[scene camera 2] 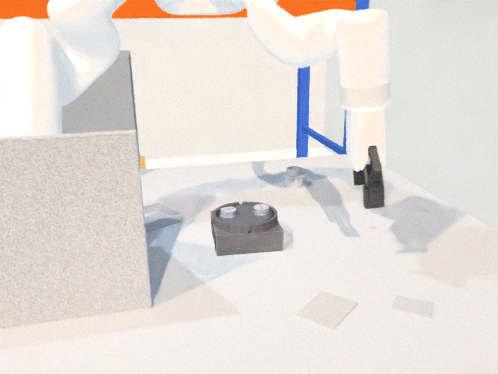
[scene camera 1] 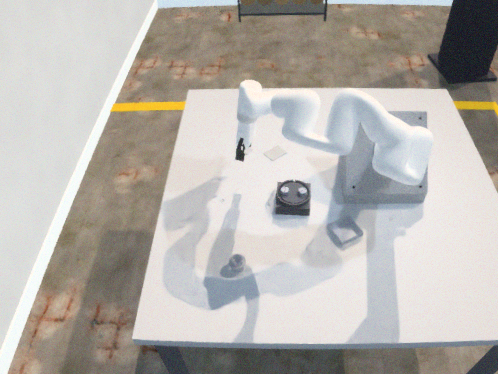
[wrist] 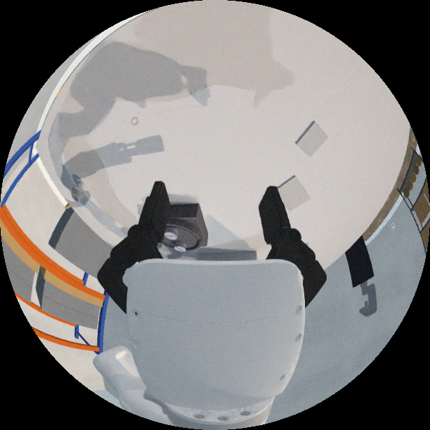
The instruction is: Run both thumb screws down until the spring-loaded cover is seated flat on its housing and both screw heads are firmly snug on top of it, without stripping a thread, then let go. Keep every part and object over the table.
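Pixels of known places: gripper, fingertip midpoint: (scene camera 2: pixel 368 195) (scene camera 1: pixel 243 153); arm's base, link origin: (scene camera 2: pixel 28 188).
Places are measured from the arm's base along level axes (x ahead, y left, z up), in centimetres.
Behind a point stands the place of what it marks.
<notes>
The dark square housing (scene camera 1: pixel 293 211) {y 11.2, x 37.4, z -15.0 cm} (scene camera 2: pixel 250 244) {y -1.1, x 35.1, z -15.2 cm} (wrist: pixel 186 210) stands on the table with the round dark cover (scene camera 1: pixel 294 199) {y 8.5, x 36.6, z -11.7 cm} (scene camera 2: pixel 245 218) {y 3.2, x 35.8, z -11.8 cm} (wrist: pixel 190 239) on top. Two light thumb screw heads stand on the cover: one screw (scene camera 1: pixel 284 190) (scene camera 2: pixel 228 212) (wrist: pixel 170 234) and the other screw (scene camera 1: pixel 302 191) (scene camera 2: pixel 261 209) (wrist: pixel 180 246). Whether the cover sits flat on the housing cannot be told. My gripper (scene camera 1: pixel 241 151) {y -11.1, x 52.9, z -4.7 cm} (scene camera 2: pixel 372 192) {y -11.1, x 52.9, z -4.7 cm} (wrist: pixel 215 193) is open and empty, above the table and off to one side of the housing. In the wrist view a finger partly hides the housing.
A grey open frame (scene camera 1: pixel 332 233) {y 21.9, x 25.4, z -16.2 cm} lies near the arm's grey base block (scene camera 1: pixel 390 196) {y 10.8, x 1.2, z -13.1 cm} (scene camera 2: pixel 75 215) {y -11.2, x 6.1, z -1.1 cm}. A small grey round part (scene camera 1: pixel 237 262) {y 29.1, x 59.2, z -16.7 cm} (scene camera 2: pixel 294 175) {y 28.8, x 58.4, z -13.4 cm} stands farther off. Flat pale tiles (scene camera 1: pixel 275 153) {y -22.1, x 39.0, z -16.7 cm} (scene camera 2: pixel 327 310) {y -23.1, x 38.8, z -16.7 cm} (wrist: pixel 294 193) and a small ring (wrist: pixel 132 121) lie on the table.
</notes>
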